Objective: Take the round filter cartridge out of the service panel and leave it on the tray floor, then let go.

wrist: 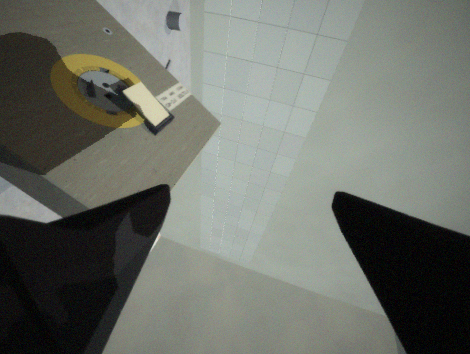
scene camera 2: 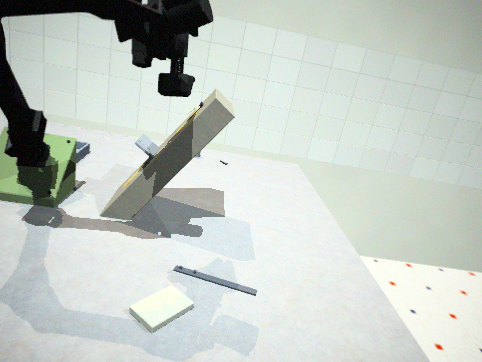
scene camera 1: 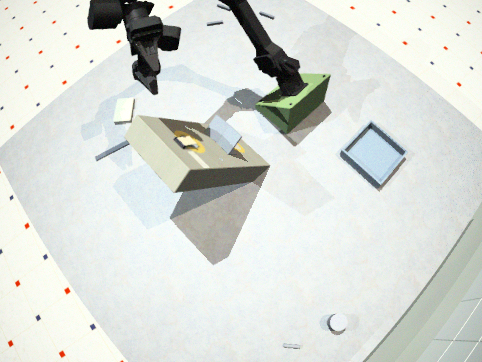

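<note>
The beige service panel [scene camera 1: 227, 172] [scene camera 2: 172, 160] [wrist: 145, 150] stands tilted. In the wrist view a grey round part, seemingly the filter cartridge [wrist: 97, 78], sits inside a yellow ring [wrist: 64, 87] on its face, partly in shadow. A cream-topped latch [scene camera 1: 188, 142] [wrist: 148, 105] lies at the ring's edge and over part of the cartridge's rim. The blue tray [scene camera 1: 344, 152] stands to the right in scene camera 1 and shows partly in scene camera 2. My gripper [scene camera 1: 151, 89] [scene camera 2: 176, 85] [wrist: 252, 196] is open and empty, above and apart from the panel's raised end.
A blue-grey flap [scene camera 1: 225, 136] [scene camera 2: 146, 145] sticks out from the panel's face. The arm's green wedge base [scene camera 1: 307, 102] [scene camera 2: 65, 172] stands between panel and tray. A cream block [scene camera 1: 124, 110] [scene camera 2: 161, 307], dark rod [scene camera 1: 111, 150] [scene camera 2: 215, 281] and grey cylinder [scene camera 1: 338, 322] [wrist: 173, 21] stand or lie around.
</note>
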